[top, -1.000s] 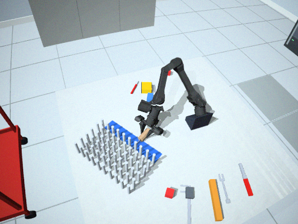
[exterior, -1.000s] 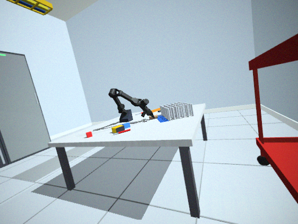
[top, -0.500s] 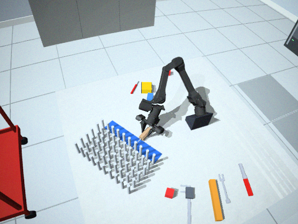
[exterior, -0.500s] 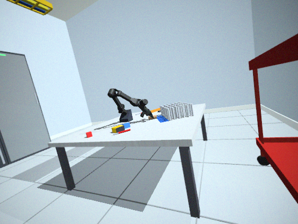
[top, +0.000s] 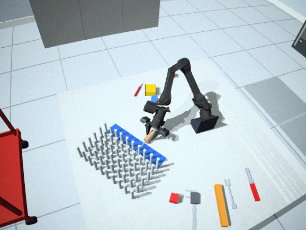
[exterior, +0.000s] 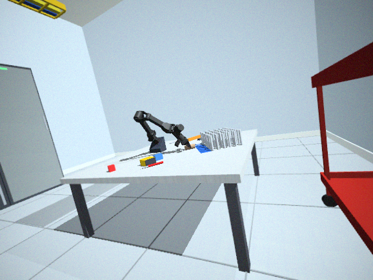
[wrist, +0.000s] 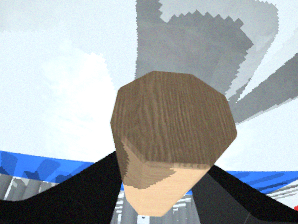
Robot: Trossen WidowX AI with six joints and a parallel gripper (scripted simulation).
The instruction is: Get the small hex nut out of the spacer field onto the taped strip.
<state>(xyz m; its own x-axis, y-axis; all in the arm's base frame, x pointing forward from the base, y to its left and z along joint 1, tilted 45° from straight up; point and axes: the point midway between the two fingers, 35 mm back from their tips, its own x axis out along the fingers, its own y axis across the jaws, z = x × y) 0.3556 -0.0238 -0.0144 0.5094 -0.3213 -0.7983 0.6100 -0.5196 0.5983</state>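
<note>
Now: the blue taped strip 9 cm ahead of my gripper tip, 2 cm to the left of it and 1 cm below it. Also, from my gripper tip: orange bar: 26 cm behind, 50 cm to the left; then blue block: 11 cm behind, 29 cm to the right, 1 cm above; then metal rod: 8 cm ahead, 6 cm to the left.
</note>
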